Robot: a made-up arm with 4 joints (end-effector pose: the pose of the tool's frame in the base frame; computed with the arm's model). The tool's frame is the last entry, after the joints. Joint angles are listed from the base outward.
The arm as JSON. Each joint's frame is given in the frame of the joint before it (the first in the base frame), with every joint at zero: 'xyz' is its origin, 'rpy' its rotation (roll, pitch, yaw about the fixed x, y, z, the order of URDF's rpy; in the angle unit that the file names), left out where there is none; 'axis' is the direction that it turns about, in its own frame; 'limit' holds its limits. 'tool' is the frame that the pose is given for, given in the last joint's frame.
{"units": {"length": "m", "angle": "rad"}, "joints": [
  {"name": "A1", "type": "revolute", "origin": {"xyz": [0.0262, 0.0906, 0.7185]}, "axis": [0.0, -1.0, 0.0], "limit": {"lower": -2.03, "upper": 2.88}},
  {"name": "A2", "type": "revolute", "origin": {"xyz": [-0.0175, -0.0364, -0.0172]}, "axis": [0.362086, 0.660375, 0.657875], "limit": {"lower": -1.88, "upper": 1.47}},
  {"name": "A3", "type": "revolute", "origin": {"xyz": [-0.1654, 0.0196, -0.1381]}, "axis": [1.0, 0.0, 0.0], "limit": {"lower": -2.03, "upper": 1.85}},
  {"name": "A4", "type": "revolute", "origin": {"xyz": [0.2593, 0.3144, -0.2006]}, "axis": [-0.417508, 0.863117, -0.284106], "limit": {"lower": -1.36, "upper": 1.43}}
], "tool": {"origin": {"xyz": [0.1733, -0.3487, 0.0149], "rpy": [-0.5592, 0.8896, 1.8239]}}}
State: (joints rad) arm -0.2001 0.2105 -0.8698 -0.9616
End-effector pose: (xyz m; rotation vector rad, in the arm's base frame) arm 0.2443 0.0356 0.3644 -1.8704 -0.3943 2.2508
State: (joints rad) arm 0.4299 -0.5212 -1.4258 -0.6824
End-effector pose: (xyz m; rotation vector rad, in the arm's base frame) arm 0.2766 -0.2088 0.7973 -2.5468 1.2486 0.8602
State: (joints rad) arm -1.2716 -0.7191 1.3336 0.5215
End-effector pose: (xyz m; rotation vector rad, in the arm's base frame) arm 0.0006 0.0442 0.3641 0.2840 0.3049 1.6294
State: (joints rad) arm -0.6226 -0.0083 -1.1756 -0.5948
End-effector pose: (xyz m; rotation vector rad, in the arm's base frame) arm 0.1428 -0.0856 0.3740 1.5536 -0.6176 -2.5647
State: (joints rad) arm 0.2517 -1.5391 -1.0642 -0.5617
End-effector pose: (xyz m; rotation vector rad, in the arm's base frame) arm -0.0070 -0.3052 0.8706 -2.0014 1.4789 -0.1017
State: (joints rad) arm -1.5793 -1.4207 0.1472 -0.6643
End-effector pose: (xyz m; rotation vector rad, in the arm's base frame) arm 0.1232 -0.2849 0.4824 -1.6173 0.6901 1.9241
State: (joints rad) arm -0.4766 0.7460 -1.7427 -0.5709
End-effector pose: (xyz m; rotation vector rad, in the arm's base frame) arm 0.1000 0.1025 0.3697 1.2222 0.0095 -2.1969
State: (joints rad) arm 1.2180 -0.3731 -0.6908 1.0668
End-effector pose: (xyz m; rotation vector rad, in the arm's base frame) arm 0.2346 -0.1330 0.8251 -1.0596 0.7934 0.4715
